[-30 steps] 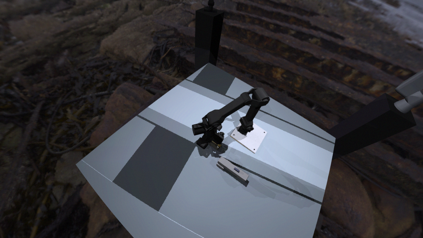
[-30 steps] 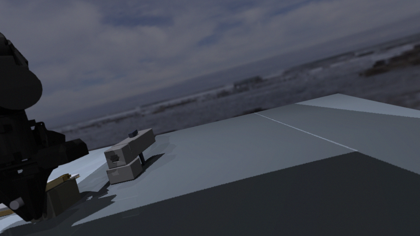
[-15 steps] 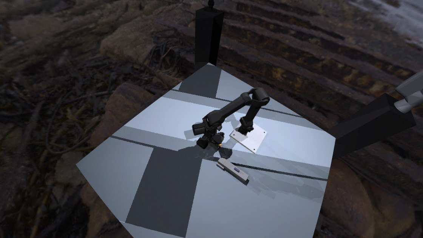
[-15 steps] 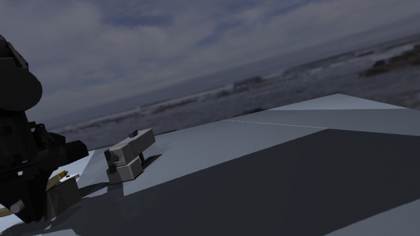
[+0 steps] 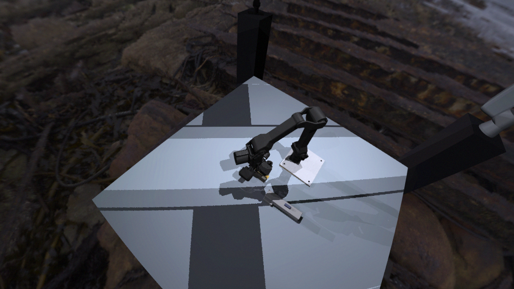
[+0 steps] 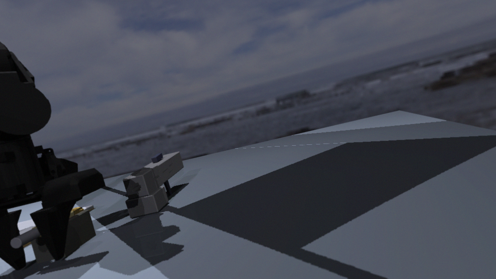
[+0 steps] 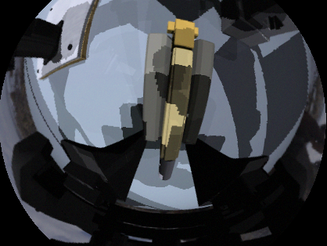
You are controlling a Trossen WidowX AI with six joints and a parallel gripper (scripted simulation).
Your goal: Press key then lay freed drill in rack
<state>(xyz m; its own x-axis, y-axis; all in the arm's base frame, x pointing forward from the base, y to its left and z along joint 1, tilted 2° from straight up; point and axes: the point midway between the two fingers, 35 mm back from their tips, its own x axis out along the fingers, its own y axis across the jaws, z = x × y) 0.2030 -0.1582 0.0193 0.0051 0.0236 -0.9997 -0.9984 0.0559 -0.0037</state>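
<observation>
My gripper tip is now 40 mm to the right of the drill and 40 mm below it. Also, from my gripper tip: grey fixture block (90 mm ahead, 210 mm to the left, 40 mm above); rack (50 mm to the left, 20 mm above); dark key (90 mm ahead, 240 mm to the left, 50 mm above).
</observation>
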